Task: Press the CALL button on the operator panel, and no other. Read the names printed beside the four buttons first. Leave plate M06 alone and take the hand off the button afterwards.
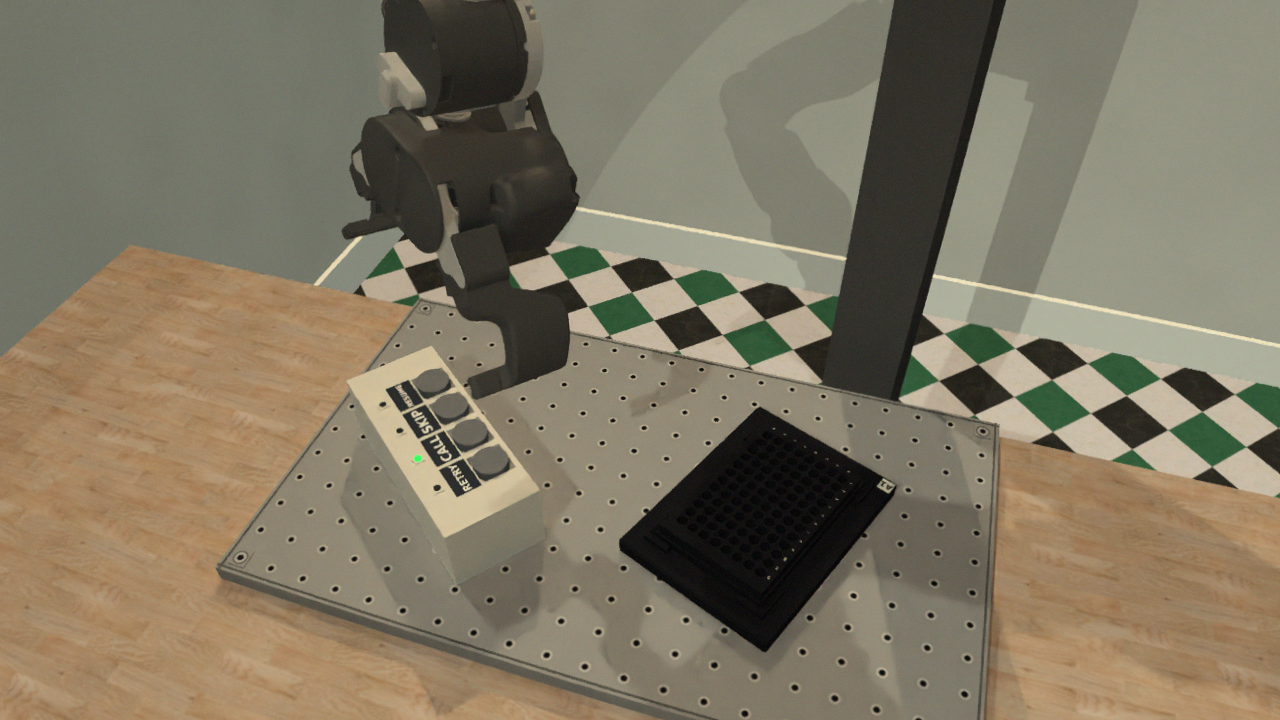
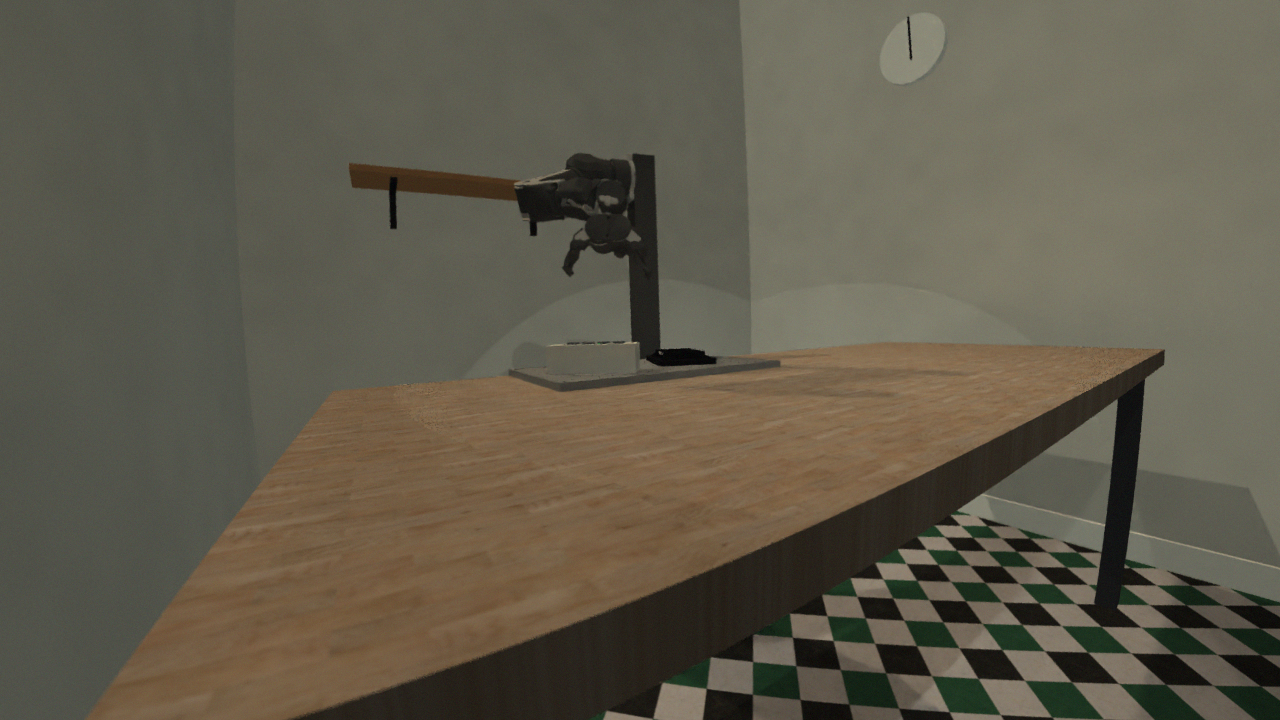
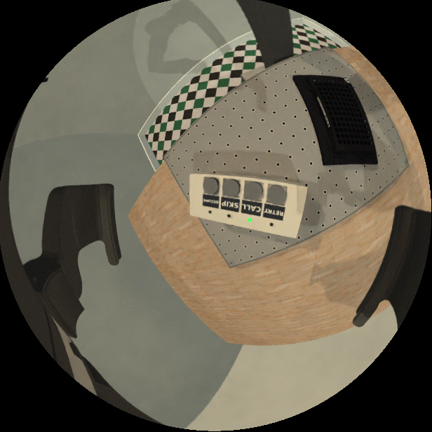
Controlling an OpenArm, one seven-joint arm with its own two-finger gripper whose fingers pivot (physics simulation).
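A cream operator panel (image 1: 492, 537) (image 2: 590, 359) (image 3: 300, 215) carries four grey round buttons in a row, labelled RESUME, SKIP, CALL and RETRY. The CALL button (image 1: 469, 433) (image 3: 253, 190) stands between the SKIP button (image 1: 451, 407) (image 3: 231, 188) and the RETRY button (image 1: 489, 462) (image 3: 276, 194). A small green light (image 1: 418, 458) (image 3: 249, 220) is lit beside the CALL label. My gripper (image 1: 416, 308) (image 2: 607, 272) (image 3: 220, 254) is wide open, high above the panel, touching no button. The black many-welled plate (image 1: 760, 510) (image 2: 680, 357) (image 3: 345, 120) lies apart from the panel; its name is not readable.
The panel and plate rest on a grey perforated board (image 1: 581, 573) (image 3: 280, 120) on the wooden table (image 1: 134, 447) (image 2: 537, 501) (image 3: 280, 290). A dark upright post (image 1: 913, 197) (image 2: 644, 313) (image 3: 267, 30) stands behind the board. A wooden shelf (image 2: 438, 181) is on the wall.
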